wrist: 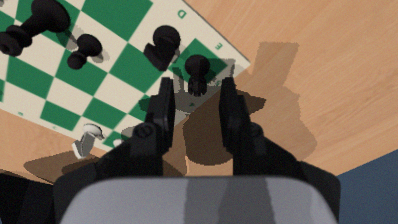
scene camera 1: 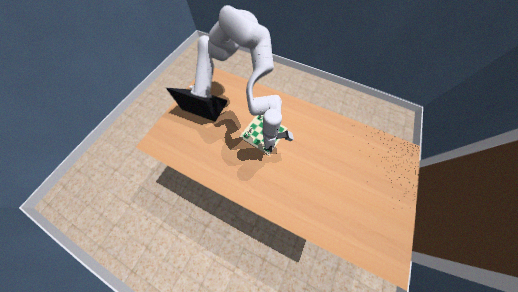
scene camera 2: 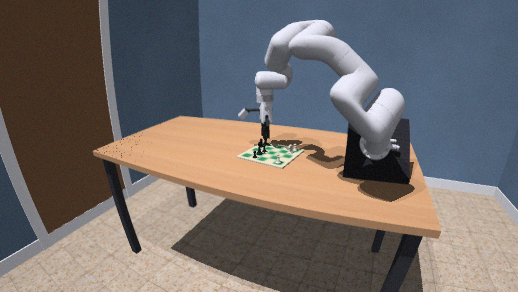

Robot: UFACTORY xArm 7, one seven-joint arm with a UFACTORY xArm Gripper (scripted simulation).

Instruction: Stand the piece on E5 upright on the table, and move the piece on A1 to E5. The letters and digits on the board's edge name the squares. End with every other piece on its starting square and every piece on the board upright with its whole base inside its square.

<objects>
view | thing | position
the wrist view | my gripper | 197, 92
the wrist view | chessboard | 112, 90
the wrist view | black pawn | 88, 45
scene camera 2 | chessboard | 269, 157
</objects>
